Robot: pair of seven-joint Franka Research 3 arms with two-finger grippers.
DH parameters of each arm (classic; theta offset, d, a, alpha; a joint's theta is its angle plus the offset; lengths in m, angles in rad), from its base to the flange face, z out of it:
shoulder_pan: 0 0.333 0 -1.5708
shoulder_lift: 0 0 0 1.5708
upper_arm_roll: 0 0.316 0.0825 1.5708
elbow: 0 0 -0.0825 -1.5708
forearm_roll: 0 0.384 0 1.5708
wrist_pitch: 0 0 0.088 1.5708
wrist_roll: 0 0.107 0 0
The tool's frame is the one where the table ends.
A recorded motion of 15 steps. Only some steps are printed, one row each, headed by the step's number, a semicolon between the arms.
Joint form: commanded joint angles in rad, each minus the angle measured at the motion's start. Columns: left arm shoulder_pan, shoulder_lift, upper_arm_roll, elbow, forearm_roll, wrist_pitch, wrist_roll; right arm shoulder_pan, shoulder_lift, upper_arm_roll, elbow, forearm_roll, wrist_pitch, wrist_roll.
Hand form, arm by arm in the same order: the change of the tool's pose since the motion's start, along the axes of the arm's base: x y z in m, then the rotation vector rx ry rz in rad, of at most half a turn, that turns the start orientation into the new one. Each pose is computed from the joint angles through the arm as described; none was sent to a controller.
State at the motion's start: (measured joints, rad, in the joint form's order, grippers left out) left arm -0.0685 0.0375 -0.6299 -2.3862 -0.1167 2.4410 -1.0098; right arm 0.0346 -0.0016 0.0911 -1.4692 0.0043 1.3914 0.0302
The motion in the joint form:
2: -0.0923 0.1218 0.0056 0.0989 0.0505 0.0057 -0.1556; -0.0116 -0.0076 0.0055 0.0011 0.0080 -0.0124 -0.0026
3: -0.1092 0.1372 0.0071 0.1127 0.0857 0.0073 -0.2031; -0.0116 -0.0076 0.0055 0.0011 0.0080 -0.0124 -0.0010
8: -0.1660 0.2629 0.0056 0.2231 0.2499 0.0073 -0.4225; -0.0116 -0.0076 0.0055 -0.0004 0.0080 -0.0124 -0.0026
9: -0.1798 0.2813 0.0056 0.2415 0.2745 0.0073 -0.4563; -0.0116 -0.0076 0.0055 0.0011 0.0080 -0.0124 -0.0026
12: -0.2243 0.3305 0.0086 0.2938 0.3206 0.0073 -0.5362; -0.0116 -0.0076 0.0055 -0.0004 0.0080 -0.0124 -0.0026
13: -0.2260 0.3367 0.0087 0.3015 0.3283 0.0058 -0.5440; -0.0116 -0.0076 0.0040 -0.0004 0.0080 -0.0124 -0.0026
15: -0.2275 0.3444 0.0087 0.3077 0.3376 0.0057 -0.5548; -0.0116 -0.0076 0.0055 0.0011 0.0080 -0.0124 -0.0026
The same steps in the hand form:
2: -0.0069 -0.0535 -0.0102 -0.0234 0.0357 0.0364; -0.0036 -0.0025 0.0036 0.0069 0.0046 -0.0026
3: -0.0095 -0.0621 -0.0112 -0.0138 0.0268 0.0435; -0.0036 -0.0025 0.0036 0.0068 0.0046 -0.0041
8: -0.0081 -0.1055 -0.0227 0.0047 0.0048 0.0973; -0.0036 -0.0025 0.0029 0.0067 0.0061 -0.0026
9: -0.0098 -0.1141 -0.0238 0.0049 -0.0008 0.1024; -0.0036 -0.0025 0.0036 0.0069 0.0046 -0.0026
12: -0.0163 -0.1391 -0.0264 -0.0031 -0.0069 0.1172; -0.0036 -0.0025 0.0029 0.0067 0.0061 -0.0026
13: -0.0153 -0.1410 -0.0264 -0.0033 -0.0090 0.1193; -0.0035 -0.0033 0.0029 0.0067 0.0061 -0.0041
15: -0.0147 -0.1427 -0.0277 -0.0026 -0.0103 0.1232; -0.0036 -0.0025 0.0036 0.0069 0.0046 -0.0026

